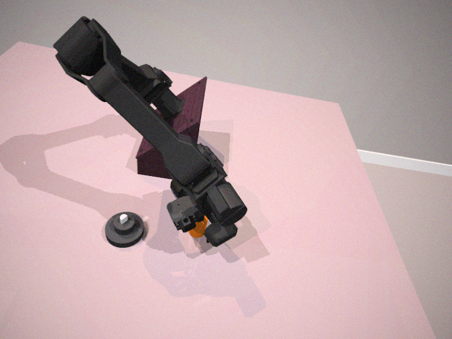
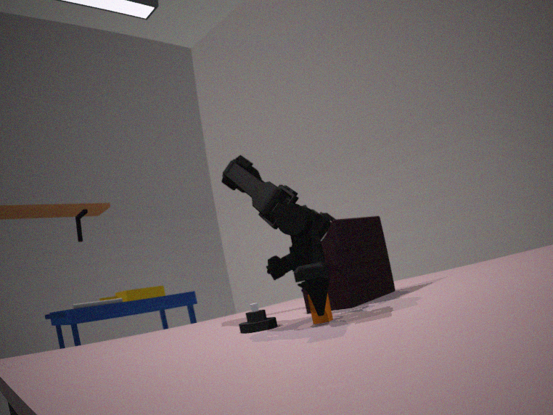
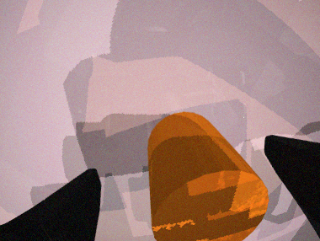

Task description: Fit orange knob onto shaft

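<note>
Now: gripper tip 3 cm below the orange knob. Also, from my gripper tip: round dark pedestal (3 cm ahead, 17 cm to the right, 1 cm above).
</note>
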